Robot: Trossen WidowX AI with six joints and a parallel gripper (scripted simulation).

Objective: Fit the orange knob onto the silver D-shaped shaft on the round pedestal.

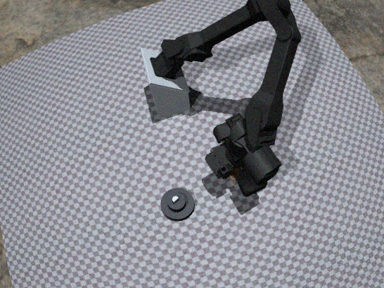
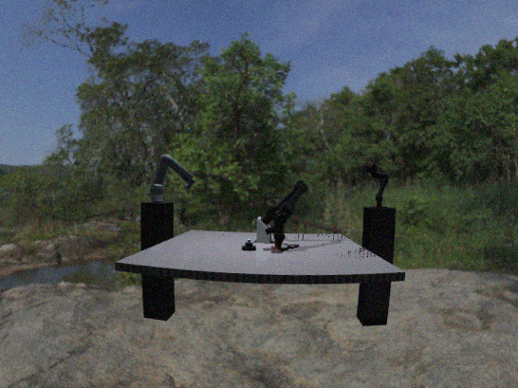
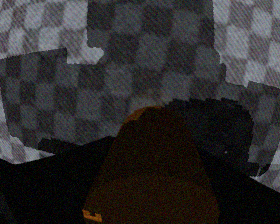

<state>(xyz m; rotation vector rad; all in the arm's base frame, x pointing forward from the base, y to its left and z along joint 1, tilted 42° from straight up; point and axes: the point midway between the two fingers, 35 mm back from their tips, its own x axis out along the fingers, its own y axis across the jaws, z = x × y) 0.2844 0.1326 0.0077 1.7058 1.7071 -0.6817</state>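
My gripper tip is now 3 cm below the orange knob. Round my gripper tip: round dark pedestal 4 cm ahead, 17 cm to the right, 2 cm above.
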